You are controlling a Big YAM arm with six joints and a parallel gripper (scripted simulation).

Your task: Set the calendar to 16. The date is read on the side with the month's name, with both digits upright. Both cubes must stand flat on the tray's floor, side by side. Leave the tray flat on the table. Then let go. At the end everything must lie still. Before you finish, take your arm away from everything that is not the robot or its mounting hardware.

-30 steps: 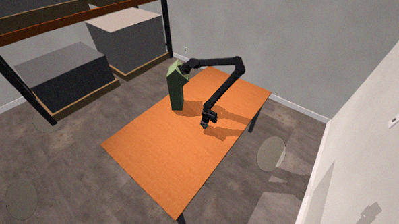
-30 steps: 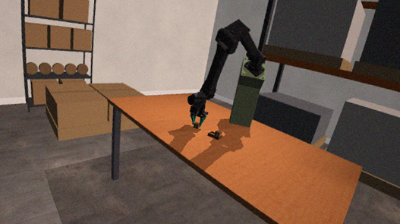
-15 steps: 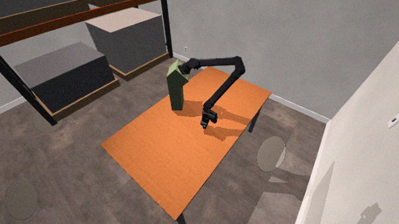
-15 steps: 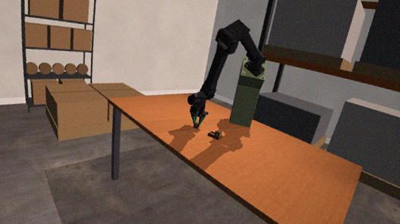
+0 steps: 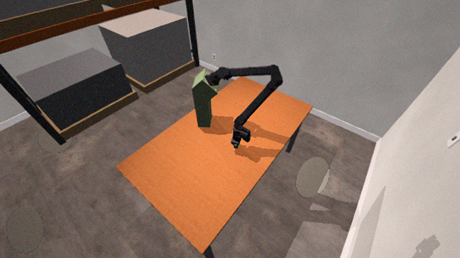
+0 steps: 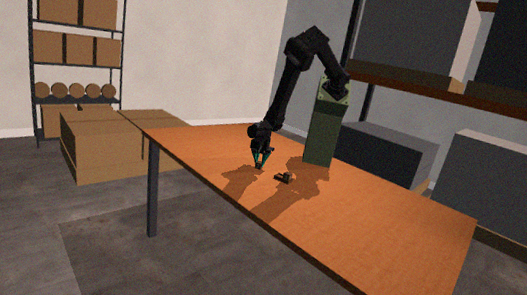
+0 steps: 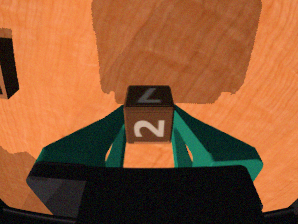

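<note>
The dark calendar tray lies 14 cm to the left of my hand, 5 cm behind it and 1 cm below it. Round my hand: brown calendar cube: 1 cm below.
</note>
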